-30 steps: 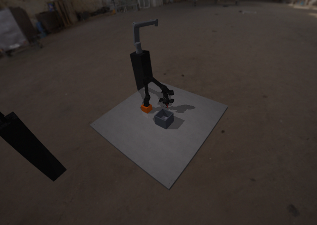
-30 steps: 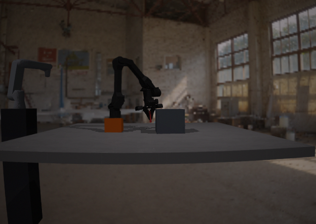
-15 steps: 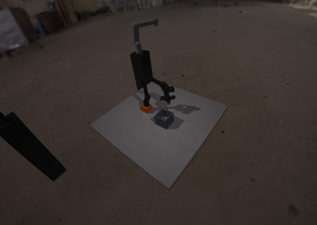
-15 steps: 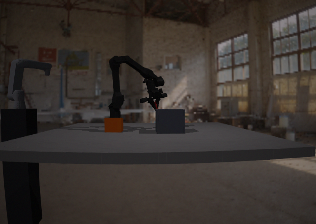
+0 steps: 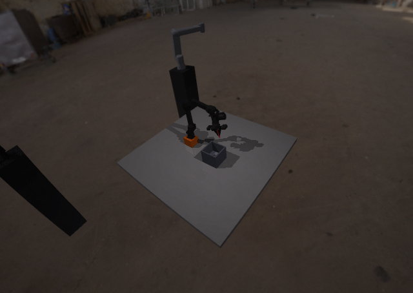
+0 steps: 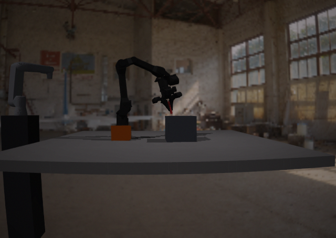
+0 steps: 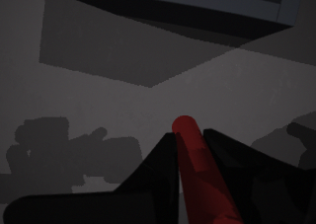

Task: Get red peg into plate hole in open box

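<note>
Right now my gripper tip is 30 mm short of the plate, 150 mm to the left of it and 120 mm above it. Also, from my gripper tip: red peg: 10 mm behind, 20 mm above.
</note>
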